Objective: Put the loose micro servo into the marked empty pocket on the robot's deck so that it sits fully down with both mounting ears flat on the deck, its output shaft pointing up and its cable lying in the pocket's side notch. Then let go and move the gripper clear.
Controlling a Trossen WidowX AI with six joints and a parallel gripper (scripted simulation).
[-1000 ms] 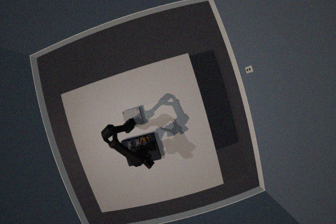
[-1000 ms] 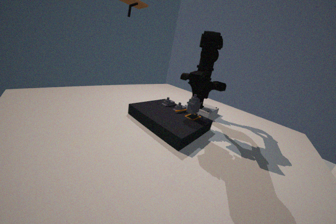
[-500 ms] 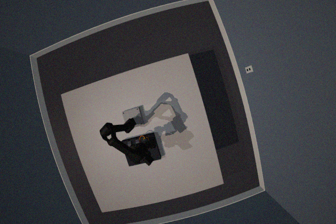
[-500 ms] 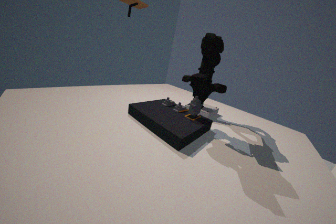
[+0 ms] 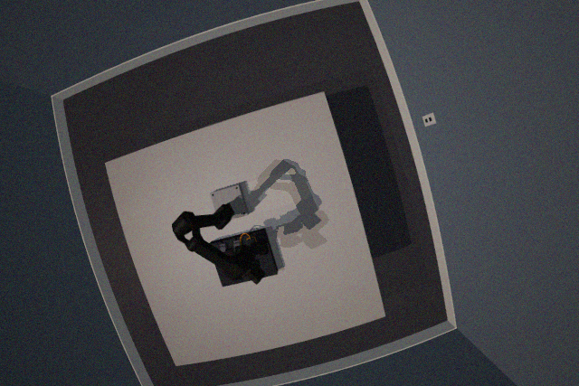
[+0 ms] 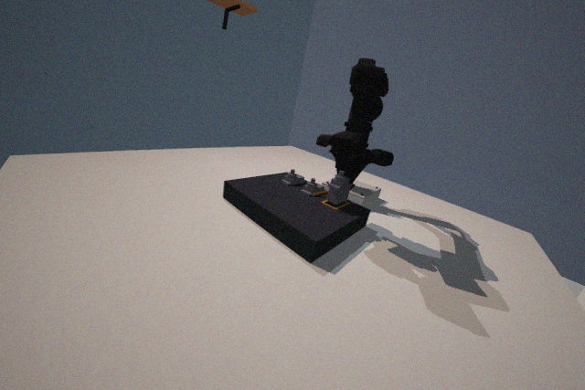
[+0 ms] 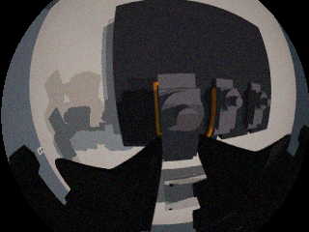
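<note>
The dark deck is 10 cm to the right of my gripper tip, 10 cm ahead of it and 8 cm below it.
</note>
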